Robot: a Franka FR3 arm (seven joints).
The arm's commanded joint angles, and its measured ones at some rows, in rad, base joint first. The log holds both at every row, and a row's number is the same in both.
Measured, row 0: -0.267 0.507 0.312 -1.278 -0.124 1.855 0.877
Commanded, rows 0 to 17: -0.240 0.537 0.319 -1.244 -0.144 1.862 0.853; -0.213 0.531 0.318 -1.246 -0.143 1.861 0.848; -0.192 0.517 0.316 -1.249 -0.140 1.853 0.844; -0.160 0.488 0.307 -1.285 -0.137 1.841 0.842; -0.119 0.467 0.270 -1.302 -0.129 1.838 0.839; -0.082 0.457 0.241 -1.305 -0.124 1.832 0.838; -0.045 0.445 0.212 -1.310 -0.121 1.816 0.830; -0.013 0.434 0.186 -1.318 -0.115 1.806 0.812; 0.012 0.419 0.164 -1.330 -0.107 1.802 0.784; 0.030 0.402 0.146 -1.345 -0.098 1.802 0.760; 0.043 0.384 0.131 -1.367 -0.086 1.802 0.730; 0.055 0.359 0.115 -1.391 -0.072 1.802 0.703; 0.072 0.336 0.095 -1.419 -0.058 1.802 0.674; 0.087 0.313 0.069 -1.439 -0.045 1.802 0.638; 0.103 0.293 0.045 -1.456 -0.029 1.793 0.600; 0.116 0.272 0.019 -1.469 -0.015 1.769 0.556; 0.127 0.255 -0.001 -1.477 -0.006 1.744 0.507; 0.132 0.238 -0.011 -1.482 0.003 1.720 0.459
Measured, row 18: 0.103 0.331 0.045 -1.398 -0.044 1.764 0.602
